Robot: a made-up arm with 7 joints. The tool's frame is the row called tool.
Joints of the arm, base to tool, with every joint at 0 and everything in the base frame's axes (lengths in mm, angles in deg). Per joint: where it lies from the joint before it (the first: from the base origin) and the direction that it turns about. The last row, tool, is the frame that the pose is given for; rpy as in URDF.
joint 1: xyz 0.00 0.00 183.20 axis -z
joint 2: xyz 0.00 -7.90 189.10 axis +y
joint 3: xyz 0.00 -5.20 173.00 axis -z
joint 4: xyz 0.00 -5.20 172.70 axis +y
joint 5: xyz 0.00 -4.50 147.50 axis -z
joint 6: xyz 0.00 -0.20 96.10 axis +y
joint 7: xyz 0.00 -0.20 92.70 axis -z
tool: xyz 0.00 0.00 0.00 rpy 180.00 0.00 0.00
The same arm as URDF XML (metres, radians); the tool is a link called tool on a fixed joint. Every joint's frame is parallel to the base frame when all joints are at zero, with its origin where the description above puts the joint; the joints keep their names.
<robot name="arm">
<joint name="joint 1" type="continuous"><parent link="base"/><child link="link1"/><origin xyz="0 0 0.1832"/><axis xyz="0 0 -1"/></joint>
<joint name="joint 2" type="continuous"><parent link="link1"/><child link="link2"/><origin xyz="0 -0.0079 0.1891"/><axis xyz="0 1 0"/></joint>
<joint name="joint 3" type="continuous"><parent link="link2"/><child link="link3"/><origin xyz="0 -0.0052 0.173"/><axis xyz="0 0 -1"/></joint>
<joint name="joint 4" type="continuous"><parent link="link3"/><child link="link4"/><origin xyz="0 -0.0052 0.1727"/><axis xyz="0 1 0"/></joint>
<joint name="joint 5" type="continuous"><parent link="link4"/><child link="link5"/><origin xyz="0 -0.0045 0.1475"/><axis xyz="0 0 -1"/></joint>
<joint name="joint 6" type="continuous"><parent link="link5"/><child link="link6"/><origin xyz="0 -0.0002 0.0961"/><axis xyz="0 1 0"/></joint>
<joint name="joint 7" type="continuous"><parent link="link6"/><child link="link7"/><origin xyz="0 -0.0002 0.0927"/><axis xyz="0 0 -1"/></joint>
<joint name="tool_joint" type="fixed"><parent link="link7"/><child link="tool"/><origin xyz="0 0 0" rpy="3.1416 0 0"/></joint>
<link name="base"/>
<link name="link1"/>
<link name="link2"/>
<link name="link3"/>
<link name="link4"/>
<link name="link5"/>
<link name="link6"/>
<link name="link7"/>
<link name="tool"/>
</robot>

